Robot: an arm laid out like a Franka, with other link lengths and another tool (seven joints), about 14 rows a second.
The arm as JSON. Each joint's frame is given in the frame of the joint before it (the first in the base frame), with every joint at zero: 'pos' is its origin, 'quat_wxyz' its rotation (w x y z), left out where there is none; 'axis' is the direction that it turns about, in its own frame. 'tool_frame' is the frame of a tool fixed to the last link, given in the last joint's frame.
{
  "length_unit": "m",
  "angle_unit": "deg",
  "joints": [
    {
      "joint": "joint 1",
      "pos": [
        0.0,
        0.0,
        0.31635
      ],
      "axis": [
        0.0,
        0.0,
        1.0
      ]
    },
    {
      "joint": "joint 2",
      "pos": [
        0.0,
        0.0,
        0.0
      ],
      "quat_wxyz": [
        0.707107,
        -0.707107,
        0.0,
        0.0
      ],
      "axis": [
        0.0,
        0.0,
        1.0
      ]
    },
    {
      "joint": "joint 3",
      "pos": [
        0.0,
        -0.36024,
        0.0
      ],
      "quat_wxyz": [
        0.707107,
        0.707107,
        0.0,
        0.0
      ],
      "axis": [
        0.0,
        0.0,
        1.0
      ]
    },
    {
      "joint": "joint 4",
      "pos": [
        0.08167,
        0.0,
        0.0
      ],
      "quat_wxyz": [
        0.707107,
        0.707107,
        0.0,
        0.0
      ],
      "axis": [
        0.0,
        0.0,
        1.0
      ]
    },
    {
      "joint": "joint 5",
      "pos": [
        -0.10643,
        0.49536,
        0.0
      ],
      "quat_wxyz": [
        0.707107,
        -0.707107,
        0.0,
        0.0
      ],
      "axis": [
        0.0,
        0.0,
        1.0
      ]
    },
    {
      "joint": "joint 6",
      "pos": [
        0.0,
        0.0,
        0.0
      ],
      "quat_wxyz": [
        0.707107,
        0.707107,
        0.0,
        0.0
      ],
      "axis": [
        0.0,
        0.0,
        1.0
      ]
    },
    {
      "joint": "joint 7",
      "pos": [
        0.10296,
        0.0,
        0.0
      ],
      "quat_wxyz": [
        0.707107,
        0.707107,
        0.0,
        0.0
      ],
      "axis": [
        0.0,
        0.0,
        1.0
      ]
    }
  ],
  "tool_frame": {
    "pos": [
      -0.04,
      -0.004,
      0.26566
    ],
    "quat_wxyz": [
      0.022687,
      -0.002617,
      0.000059,
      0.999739
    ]
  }
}
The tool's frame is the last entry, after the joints.
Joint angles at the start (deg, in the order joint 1, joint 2, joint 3, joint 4, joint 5, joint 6, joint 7): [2.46 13.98 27.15 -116.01 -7.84 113.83 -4.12]
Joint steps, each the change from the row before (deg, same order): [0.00 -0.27 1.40 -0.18 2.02 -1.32 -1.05]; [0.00 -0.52 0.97 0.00 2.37 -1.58 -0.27]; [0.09 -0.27 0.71 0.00 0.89 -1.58 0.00]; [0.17 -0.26 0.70 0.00 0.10 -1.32 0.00]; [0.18 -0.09 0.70 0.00 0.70 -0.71 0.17]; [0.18 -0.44 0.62 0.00 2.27 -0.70 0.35]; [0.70 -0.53 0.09 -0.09 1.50 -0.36 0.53]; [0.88 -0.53 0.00 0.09 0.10 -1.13 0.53]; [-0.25 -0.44 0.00 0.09 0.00 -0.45 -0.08]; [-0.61 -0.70 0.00 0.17 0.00 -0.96 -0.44]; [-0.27 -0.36 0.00 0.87 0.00 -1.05 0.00]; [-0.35 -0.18 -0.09 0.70 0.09 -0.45 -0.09]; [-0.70 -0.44 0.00 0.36 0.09 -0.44 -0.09]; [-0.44 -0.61 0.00 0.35 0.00 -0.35 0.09]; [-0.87 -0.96 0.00 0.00 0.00 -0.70 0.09]
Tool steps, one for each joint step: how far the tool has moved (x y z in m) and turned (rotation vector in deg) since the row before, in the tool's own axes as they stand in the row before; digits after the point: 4 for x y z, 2 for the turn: [0.0034 0.0225 -0.0015 -1.77 0.90 -1.64]; [0.0042 0.0196 -0.0044 -1.99 0.80 -0.31]; [0.0055 0.0126 -0.0012 -0.77 1.23 -0.46]; [0.0047 0.0100 -0.0011 0.04 1.10 -0.80]; [0.0015 0.0123 -0.0002 -0.54 0.56 -0.47]; [0.0011 0.0179 -0.0033 -1.81 0.10 0.26]; [0.0008 0.0146 -0.0024 -0.92 -0.03 0.25]; [0.0043 0.0101 -0.0028 0.39 0.76 -0.23]; [0.0024 -0.0022 -0.0045 0.14 -0.03 0.18]; [0.0052 -0.0057 -0.0073 0.13 0.13 0.18]; [0.0015 -0.0021 -0.0108 0.10 -0.15 0.25]; [-0.0004 -0.0039 -0.0085 -0.09 -0.46 0.33]; [0.0019 -0.0063 -0.0077 -0.06 -0.39 0.60]; [0.0016 -0.0039 -0.0087 0.23 -0.55 0.54]; [0.0059 -0.0077 -0.0082 0.23 -0.19 0.99]
